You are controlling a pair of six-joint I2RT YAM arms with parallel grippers.
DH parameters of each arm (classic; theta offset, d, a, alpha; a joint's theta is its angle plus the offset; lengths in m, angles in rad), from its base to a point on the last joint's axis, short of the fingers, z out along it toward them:
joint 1: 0 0.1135 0.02 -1.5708
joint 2: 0 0 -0.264 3.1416
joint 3: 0.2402 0 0.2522 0
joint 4: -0.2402 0 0.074 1.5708
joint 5: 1.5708 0 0 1.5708
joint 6: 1.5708 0.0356 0 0
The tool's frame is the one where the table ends.
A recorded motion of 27 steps. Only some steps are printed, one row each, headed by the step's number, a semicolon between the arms.
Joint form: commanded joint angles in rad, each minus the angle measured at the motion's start. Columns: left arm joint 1, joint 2, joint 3, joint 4, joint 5, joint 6; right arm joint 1, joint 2, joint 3, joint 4, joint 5, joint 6.
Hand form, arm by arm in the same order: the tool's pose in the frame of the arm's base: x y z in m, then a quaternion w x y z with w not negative. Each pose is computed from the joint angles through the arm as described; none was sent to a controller.
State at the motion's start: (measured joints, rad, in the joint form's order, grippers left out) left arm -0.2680 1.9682 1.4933 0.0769 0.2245 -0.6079; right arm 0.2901 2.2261 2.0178 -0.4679 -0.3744 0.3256
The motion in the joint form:
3: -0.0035 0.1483 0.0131 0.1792 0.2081 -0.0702; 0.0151 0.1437 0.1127 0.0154 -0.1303 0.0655
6: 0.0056 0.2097 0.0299 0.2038 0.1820 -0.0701; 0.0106 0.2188 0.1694 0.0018 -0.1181 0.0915
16: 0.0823 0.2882 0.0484 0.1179 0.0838 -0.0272; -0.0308 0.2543 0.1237 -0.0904 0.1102 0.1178
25: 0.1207 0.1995 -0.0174 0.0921 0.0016 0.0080; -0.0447 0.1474 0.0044 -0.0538 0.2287 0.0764
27: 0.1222 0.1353 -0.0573 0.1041 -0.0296 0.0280; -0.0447 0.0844 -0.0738 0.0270 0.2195 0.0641
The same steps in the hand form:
3: 0.4699 -0.1463 0.2111 0.41598 -0.04167 0.80970 -0.41183; 0.5121 0.1794 0.2308 0.31021 -0.06851 0.88006 0.35295
6: 0.4800 -0.1435 0.1898 0.41629 -0.05568 0.81528 -0.39865; 0.5238 0.1800 0.2087 0.29511 -0.04857 0.88849 0.34806
16: 0.4945 -0.1039 0.1490 0.40150 -0.11539 0.85051 -0.31956; 0.5263 0.1492 0.1661 0.26479 0.04266 0.93563 0.22946
25: 0.4830 -0.0797 0.1675 0.42721 -0.13802 0.85103 -0.27239; 0.5135 0.1339 0.1853 0.30150 0.04851 0.93633 0.17329
27: 0.4738 -0.0765 0.1855 0.45051 -0.13456 0.84335 -0.26019; 0.5066 0.1325 0.1979 0.33040 0.03796 0.92492 0.18417

